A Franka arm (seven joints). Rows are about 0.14 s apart.
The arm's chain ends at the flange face. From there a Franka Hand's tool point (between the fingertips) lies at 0.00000 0.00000 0.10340 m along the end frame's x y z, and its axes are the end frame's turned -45 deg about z.
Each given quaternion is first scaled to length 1.
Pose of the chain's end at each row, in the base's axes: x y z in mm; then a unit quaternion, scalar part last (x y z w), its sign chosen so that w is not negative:
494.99 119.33 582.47 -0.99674 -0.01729 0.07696 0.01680
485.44 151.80 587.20 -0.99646 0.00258 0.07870 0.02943
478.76 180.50 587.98 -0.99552 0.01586 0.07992 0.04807
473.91 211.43 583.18 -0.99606 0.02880 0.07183 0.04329
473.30 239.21 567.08 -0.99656 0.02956 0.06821 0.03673
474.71 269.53 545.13 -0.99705 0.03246 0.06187 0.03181
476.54 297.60 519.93 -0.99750 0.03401 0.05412 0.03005
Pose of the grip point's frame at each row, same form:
479.07 122.52 480.35 -0.91425 -0.39741 0.06467 0.04497
469.24 157.91 485.26 -0.92160 -0.37895 0.06145 0.05731
462.46 190.66 486.38 -0.92581 -0.36631 0.05544 0.07499
459.37 220.77 481.23 -0.93126 -0.35457 0.04980 0.06748
459.47 247.20 464.92 -0.93201 -0.35406 0.04896 0.06004
462.17 276.50 442.73 -0.93357 -0.35157 0.04499 0.05307
465.59 304.18 417.32 -0.93459 -0.35031 0.03850 0.04847

